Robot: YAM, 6 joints.
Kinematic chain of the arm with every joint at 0, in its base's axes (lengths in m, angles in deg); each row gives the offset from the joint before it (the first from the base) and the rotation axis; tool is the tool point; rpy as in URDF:
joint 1: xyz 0 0 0.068 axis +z
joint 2: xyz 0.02 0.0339 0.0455 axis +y
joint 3: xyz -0.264 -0.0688 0 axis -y
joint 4: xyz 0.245 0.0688 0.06 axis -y
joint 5: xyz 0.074 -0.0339 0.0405 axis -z
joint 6: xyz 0.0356 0 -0.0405 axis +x
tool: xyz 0 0 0 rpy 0 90 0
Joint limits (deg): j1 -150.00..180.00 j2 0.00..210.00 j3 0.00..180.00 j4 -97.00..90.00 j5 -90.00..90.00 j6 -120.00..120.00
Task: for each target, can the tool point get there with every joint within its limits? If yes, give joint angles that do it. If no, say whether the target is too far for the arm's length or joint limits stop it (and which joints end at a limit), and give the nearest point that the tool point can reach.
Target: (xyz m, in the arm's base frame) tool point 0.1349 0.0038 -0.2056
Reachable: yes | joints -12.06 183.81 47.96 34.08 -63.78 57.41
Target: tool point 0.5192 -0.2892 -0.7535
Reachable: no: too far | nearest point 0.3517 -0.1959 -0.3459 | short by 0.450 m
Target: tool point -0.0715 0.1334 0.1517
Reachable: yes | joints 108.30 81.70 35.36 -71.13 -46.88 -99.96
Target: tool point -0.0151 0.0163 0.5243
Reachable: yes | joints -71.37 25.76 74.41 -6.70 14.86 43.84
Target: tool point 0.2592 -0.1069 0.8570
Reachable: no: too far | nearest point 0.2097 -0.0865 0.7042 | short by 0.162 m
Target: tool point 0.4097 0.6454 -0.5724
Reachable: no: too far | nearest point 0.2654 0.4181 -0.2833 | short by 0.395 m
